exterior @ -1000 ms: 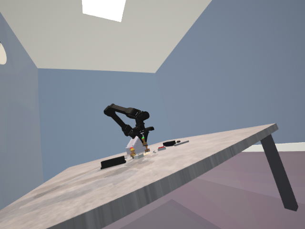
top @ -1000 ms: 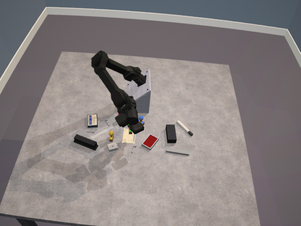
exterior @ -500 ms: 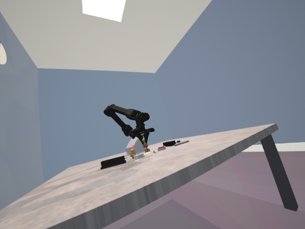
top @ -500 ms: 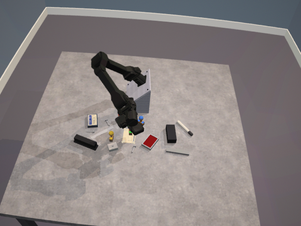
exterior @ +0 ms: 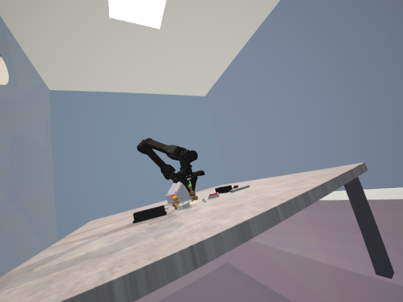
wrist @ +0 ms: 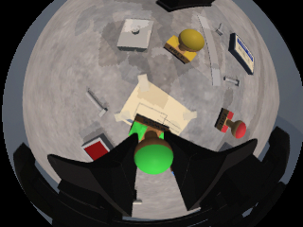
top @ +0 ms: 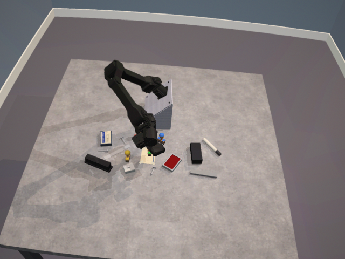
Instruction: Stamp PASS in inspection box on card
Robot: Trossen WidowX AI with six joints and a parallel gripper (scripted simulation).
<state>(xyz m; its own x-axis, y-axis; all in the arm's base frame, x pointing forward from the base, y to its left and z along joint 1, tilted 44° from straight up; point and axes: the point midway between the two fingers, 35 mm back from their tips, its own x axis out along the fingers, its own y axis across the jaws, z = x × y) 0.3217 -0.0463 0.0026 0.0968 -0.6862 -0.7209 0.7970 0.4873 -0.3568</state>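
Now: gripper tip 6 cm above the cream card, 1 cm to the left of it and 1 cm past it. Round my gripper tip: blue-knobbed stamp: 11 cm behind, 5 cm to the left, 4 cm below; yellow-knobbed stamp: 11 cm to the right, 4 cm below, 2 cm ahead; green-knobbed stamp: right at my gripper tip.
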